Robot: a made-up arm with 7 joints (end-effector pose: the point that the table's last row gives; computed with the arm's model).
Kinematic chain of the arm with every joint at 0, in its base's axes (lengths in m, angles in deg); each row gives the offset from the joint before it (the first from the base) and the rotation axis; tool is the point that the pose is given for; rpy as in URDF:
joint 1: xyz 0 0 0.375 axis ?
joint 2: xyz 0 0 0 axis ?
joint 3: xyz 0 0 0.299 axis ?
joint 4: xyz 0.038 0 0 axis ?
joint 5: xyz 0.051 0 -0.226 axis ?
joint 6: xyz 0 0 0 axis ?
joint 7: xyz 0.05 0 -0.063 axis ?
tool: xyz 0 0 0 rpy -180 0 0
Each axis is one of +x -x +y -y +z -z.
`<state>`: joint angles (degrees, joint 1 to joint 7).
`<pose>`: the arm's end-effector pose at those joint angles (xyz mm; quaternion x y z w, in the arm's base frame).
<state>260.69 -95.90 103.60 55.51 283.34 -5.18 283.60</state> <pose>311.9 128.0 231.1 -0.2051 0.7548 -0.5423 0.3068</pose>
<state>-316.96 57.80 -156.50 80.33 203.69 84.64 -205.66</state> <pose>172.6 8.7 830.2 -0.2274 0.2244 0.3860 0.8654</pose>
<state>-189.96 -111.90 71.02 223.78 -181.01 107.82 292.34</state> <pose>370.8 154.4 157.3 -0.4398 -0.4708 0.0839 0.7602</pose>
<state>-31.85 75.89 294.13 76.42 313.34 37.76 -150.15</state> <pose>90.6 -429.8 304.0 -0.3270 -0.6334 0.5209 0.4696</pose>
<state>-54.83 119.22 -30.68 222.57 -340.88 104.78 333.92</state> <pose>346.8 -347.2 211.6 0.9927 -0.0857 -0.0799 0.0290</pose>
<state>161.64 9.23 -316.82 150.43 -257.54 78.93 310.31</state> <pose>-180.1 -69.9 937.9 0.5052 -0.2302 0.6596 0.5067</pose>
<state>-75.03 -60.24 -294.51 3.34 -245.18 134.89 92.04</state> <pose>126.9 117.5 409.7 -0.1646 0.7083 0.6054 0.3237</pose>
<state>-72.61 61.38 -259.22 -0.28 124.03 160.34 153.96</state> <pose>127.2 -26.3 499.7 0.0157 0.3720 -0.7933 0.4817</pose>
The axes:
joint 1: +z
joint 2: +y
joint 3: +z
joint 4: -y
joint 5: -z
joint 6: +y
joint 7: -z

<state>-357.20 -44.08 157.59 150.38 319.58 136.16 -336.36</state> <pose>-426.8 85.3 636.2 0.4786 0.7504 0.4267 0.1609</pose>
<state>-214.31 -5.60 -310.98 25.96 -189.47 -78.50 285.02</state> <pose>-92.9 -21.6 501.8 0.6185 0.6605 0.4080 0.1215</pose>
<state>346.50 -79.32 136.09 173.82 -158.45 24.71 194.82</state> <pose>-578.9 160.7 455.7 0.0108 -0.5077 -0.1323 0.8512</pose>
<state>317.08 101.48 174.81 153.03 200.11 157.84 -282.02</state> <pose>391.7 -329.2 287.8 0.5287 -0.7205 -0.4460 0.0495</pose>
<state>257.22 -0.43 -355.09 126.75 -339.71 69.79 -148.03</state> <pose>-21.4 -263.0 861.7 0.7710 0.3897 -0.1111 0.4912</pose>
